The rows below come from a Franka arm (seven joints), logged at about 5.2 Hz.
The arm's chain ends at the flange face. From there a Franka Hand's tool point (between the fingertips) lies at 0.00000 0.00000 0.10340 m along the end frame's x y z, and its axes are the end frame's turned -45 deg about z.
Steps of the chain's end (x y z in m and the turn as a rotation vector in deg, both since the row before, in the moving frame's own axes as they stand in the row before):
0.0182 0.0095 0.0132 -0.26 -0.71 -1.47
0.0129 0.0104 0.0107 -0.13 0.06 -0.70
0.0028 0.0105 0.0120 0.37 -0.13 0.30
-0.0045 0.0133 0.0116 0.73 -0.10 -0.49
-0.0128 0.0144 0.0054 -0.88 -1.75 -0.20
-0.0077 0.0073 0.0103 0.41 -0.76 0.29
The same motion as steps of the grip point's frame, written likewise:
0.0049 0.0190 0.0132 0.32 -0.69 -1.47
0.0017 0.0167 0.0107 -0.13 -0.05 -0.70
-0.0051 0.0088 0.0120 0.35 0.17 0.30
-0.0118 0.0052 0.0116 0.59 0.45 -0.49
-0.0226 0.0000 0.0053 0.62 -1.86 -0.20
-0.0110 -0.0018 0.0103 0.83 -0.25 0.29

